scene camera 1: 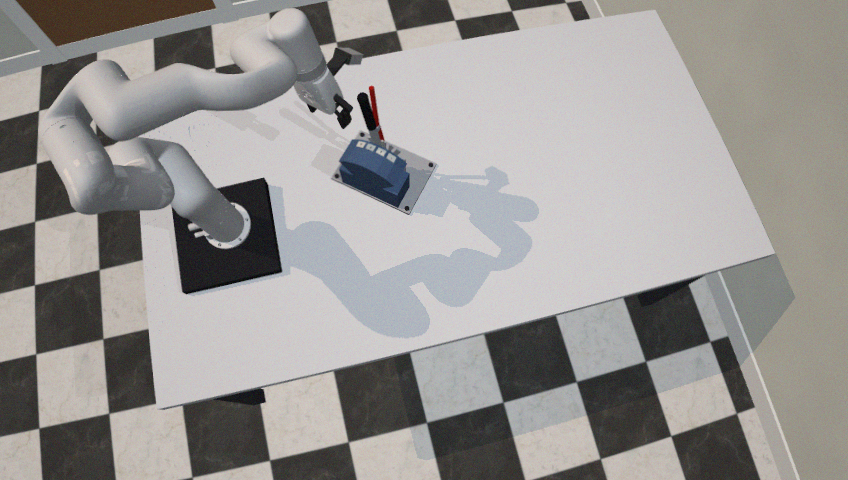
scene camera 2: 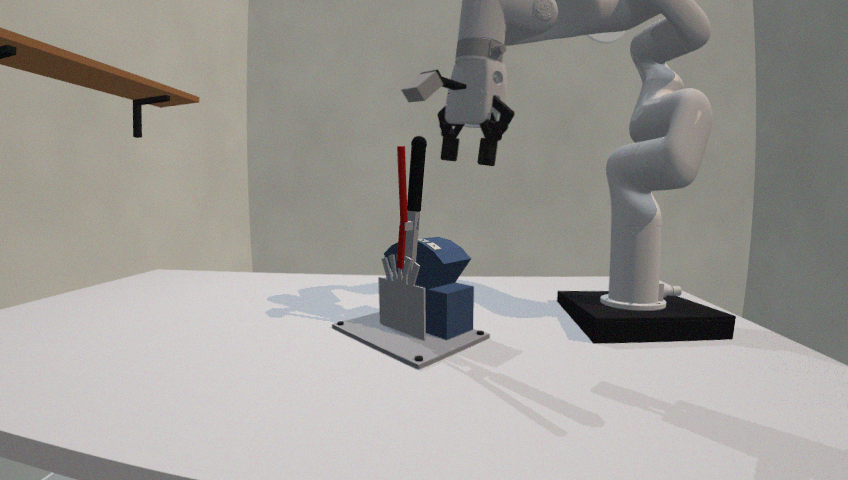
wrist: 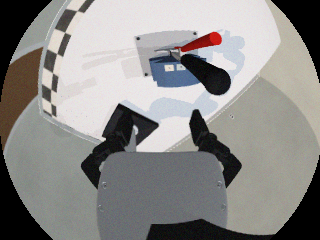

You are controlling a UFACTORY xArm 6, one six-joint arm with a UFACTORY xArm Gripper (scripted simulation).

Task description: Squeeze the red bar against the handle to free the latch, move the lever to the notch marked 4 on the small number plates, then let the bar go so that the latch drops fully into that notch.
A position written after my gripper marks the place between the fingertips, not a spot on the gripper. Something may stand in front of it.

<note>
I see my gripper (scene camera 2: 466, 162) and a red bar (scene camera 2: 400, 149).
My gripper also shows in scene camera 1 (scene camera 1: 331, 115) and in the wrist view (wrist: 161, 116).
</note>
